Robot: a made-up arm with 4 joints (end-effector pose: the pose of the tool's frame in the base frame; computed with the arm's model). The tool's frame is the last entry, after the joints. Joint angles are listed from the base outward.
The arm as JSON. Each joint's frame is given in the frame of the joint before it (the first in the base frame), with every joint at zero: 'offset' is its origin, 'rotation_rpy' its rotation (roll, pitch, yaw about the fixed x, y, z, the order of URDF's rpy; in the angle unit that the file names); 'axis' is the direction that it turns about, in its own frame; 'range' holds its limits. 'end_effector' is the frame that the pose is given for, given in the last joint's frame.
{
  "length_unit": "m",
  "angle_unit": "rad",
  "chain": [
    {
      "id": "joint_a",
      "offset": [
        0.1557,
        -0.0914,
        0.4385
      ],
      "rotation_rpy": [
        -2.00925,
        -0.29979,
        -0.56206
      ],
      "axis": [
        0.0,
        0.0,
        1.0
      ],
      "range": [
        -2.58,
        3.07
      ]
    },
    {
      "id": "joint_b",
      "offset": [
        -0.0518,
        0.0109,
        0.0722
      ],
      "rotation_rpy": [
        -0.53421,
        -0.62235,
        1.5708
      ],
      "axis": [
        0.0,
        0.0,
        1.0
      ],
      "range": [
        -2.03,
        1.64
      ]
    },
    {
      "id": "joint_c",
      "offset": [
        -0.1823,
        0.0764,
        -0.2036
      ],
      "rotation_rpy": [
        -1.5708,
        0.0,
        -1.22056
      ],
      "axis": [
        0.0,
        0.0,
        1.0
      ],
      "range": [
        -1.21,
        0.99
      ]
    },
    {
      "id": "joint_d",
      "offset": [
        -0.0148,
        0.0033,
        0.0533
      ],
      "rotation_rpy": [
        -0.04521,
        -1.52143,
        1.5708
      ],
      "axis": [
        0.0,
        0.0,
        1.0
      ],
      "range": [
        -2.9,
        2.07
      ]
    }
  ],
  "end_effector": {
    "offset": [
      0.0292,
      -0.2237,
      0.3
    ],
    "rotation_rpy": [
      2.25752,
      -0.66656,
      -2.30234
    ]
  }
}
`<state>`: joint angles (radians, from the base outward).
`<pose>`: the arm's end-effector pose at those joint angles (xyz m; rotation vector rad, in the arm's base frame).
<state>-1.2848 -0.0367 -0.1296 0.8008</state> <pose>0.2416 -0.0830 0.2108 -0.5914 -0.0735 1.2459</pose>
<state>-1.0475 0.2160 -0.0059 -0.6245</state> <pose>0.0933 0.1260 0.4259 -0.5697 -1.0865 1.7145</pose>
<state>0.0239 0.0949 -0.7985 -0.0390</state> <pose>-0.0509 0.1314 0.4673 0.6382 -0.2478 1.6295</pose>
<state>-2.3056 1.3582 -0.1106 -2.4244</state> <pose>-0.1105 0.0840 0.1955 0.9200 1.1334 -2.0441</pose>
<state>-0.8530 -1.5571 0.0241 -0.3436</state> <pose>0.0245 -0.0004 0.3003 0.8387 2.4120 -1.6384</pose>
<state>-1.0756 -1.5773 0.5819 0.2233</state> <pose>0.0569 -0.0287 0.4994 -0.1617 -2.3201 1.5722</pose>
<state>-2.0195 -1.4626 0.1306 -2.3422</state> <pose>0.4536 -0.3475 0.2391 -0.4344 0.5486 0.1195</pose>
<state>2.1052 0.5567 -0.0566 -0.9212</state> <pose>0.3757 -0.1681 0.3087 1.3973 0.0224 -0.6982</pose>
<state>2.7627 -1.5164 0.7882 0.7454</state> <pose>0.1020 -0.0975 0.3061 0.7855 0.3342 -1.9237</pose>
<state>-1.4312 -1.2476 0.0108 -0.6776</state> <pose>0.0369 -0.1099 0.2193 0.7112 1.7777 -1.5426</pose>
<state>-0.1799 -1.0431 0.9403 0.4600</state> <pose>0.2913 -0.1545 0.5585 0.4590 -1.3366 0.2608</pose>
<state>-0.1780 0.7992 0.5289 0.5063</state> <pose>0.2401 -0.0593 0.2435 0.4515 0.5848 0.0789</pose>
